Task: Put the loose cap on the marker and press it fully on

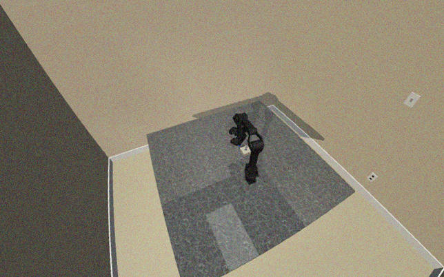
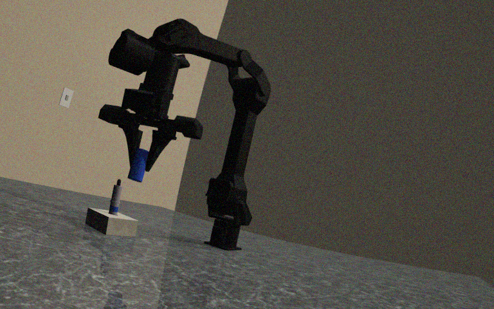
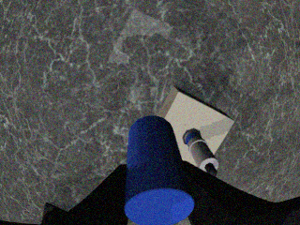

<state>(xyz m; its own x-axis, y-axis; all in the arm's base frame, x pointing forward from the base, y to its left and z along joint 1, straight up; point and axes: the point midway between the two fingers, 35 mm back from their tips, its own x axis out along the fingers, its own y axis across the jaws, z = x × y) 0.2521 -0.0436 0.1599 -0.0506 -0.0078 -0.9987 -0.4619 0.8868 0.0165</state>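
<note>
My gripper tip is now 11 cm above the pale holder block and 6 cm to the left of it. Round my gripper tip: blue cap (1 cm ahead, 1 cm above).
</note>
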